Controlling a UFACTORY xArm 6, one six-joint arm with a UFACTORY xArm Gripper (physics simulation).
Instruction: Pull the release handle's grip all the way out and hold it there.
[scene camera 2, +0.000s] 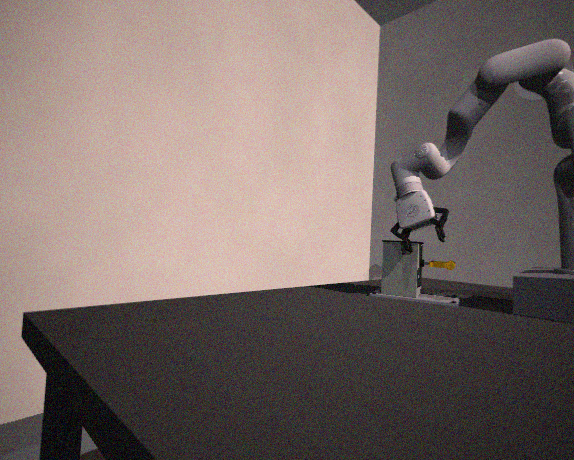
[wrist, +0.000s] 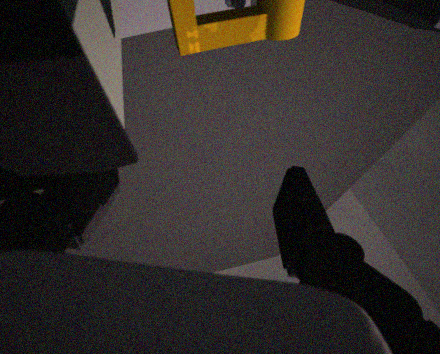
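The release handle's yellow grip (scene camera 2: 442, 265) (wrist: 230, 33) sticks out to the right of an upright grey-green box (scene camera 2: 397, 272) on a short dark stem. In the wrist view part of the grip shows at the top edge, as a yellow frame with a thicker rounded bar. My gripper (scene camera 2: 425, 244) (wrist: 199, 177) is open and empty. It is tilted above the grip, apart from it, with one finger by the box's top right part and the other above the grip. In the wrist view the left finger is dark and partly hidden.
The box stands on a thin pale base plate (scene camera 2: 440, 300) at the far side of the dark table (scene camera 2: 280, 370). The grey block (scene camera 2: 545, 297) under the arm is to the right. A large pale wall (scene camera 2: 190, 150) rises behind the table on the left.
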